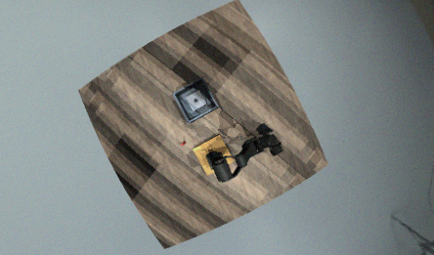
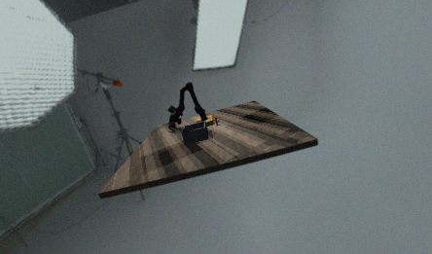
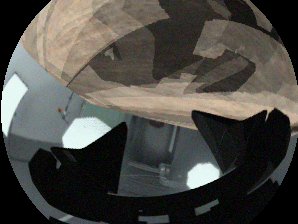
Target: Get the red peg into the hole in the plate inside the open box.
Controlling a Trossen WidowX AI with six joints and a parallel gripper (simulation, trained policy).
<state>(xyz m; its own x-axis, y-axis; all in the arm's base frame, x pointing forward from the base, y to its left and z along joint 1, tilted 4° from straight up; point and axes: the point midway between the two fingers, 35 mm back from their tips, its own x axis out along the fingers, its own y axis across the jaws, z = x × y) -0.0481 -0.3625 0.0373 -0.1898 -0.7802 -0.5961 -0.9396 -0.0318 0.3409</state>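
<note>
The red peg is 51 cm to the left of my gripper tip, 21 cm ahead of it and 1 cm below it. From my gripper tip the other things lie so: pale plate: 40 cm ahead, 33 cm to the left; dark box: 40 cm ahead, 33 cm to the left, 2 cm below.
</note>
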